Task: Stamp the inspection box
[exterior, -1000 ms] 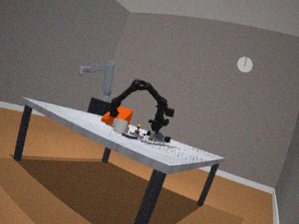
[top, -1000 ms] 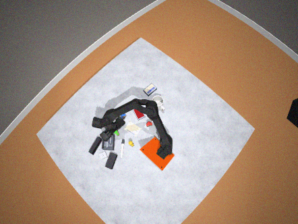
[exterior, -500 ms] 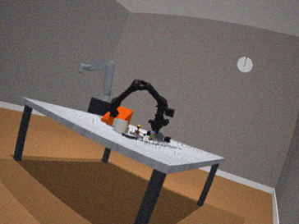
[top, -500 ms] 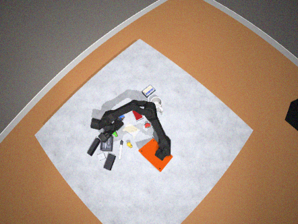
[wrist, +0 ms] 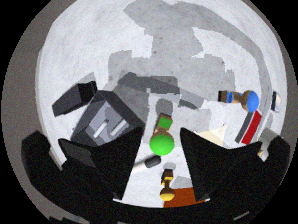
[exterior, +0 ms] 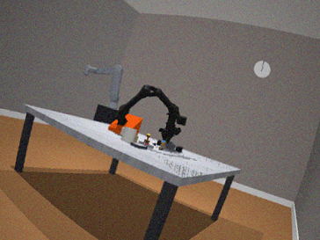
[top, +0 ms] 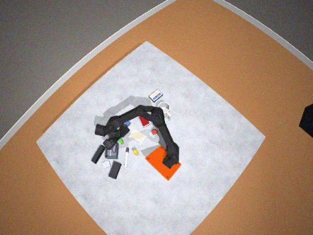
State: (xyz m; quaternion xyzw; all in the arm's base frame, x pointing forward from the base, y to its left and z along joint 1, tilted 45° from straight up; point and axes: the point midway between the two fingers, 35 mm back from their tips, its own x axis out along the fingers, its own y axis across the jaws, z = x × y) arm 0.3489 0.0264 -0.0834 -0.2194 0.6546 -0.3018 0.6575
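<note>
Right now the green PASS stamp is 10 mm behind my gripper tip and 20 mm below it. The rest, counted from my gripper tip: pen 100 mm behind, 50 mm to the left, 30 mm below; blue-knobbed stamp 30 mm ahead, 120 mm to the right, 20 mm below; tray 10 mm behind, 90 mm to the left, 20 mm below.
</note>
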